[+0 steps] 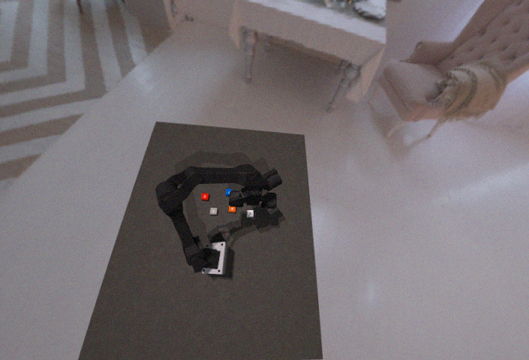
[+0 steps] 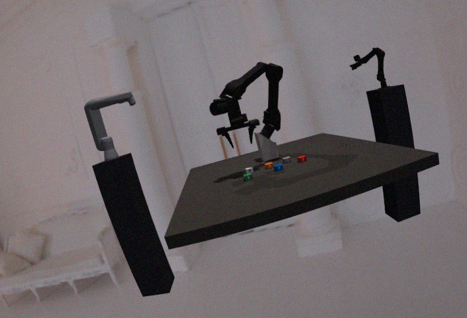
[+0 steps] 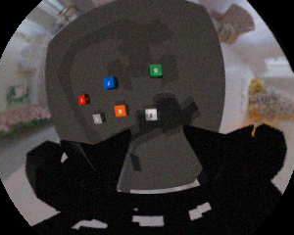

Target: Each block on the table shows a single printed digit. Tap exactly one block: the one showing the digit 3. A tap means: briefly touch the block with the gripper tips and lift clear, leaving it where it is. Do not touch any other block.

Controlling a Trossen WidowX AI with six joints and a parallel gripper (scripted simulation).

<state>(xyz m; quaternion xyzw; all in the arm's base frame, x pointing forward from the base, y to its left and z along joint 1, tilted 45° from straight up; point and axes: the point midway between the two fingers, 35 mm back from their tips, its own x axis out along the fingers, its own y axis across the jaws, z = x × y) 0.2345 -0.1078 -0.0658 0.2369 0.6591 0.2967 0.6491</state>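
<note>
Now: the light grey block 110 mm below my gripper tip. From my gripper tip the other things lie so: green block 120 mm ahead, 110 mm below, 10 mm to the right; then orange block 110 mm below, 90 mm to the left, 10 mm ahead; then blue block 120 mm to the left, 110 mm below, 90 mm ahead.
</note>
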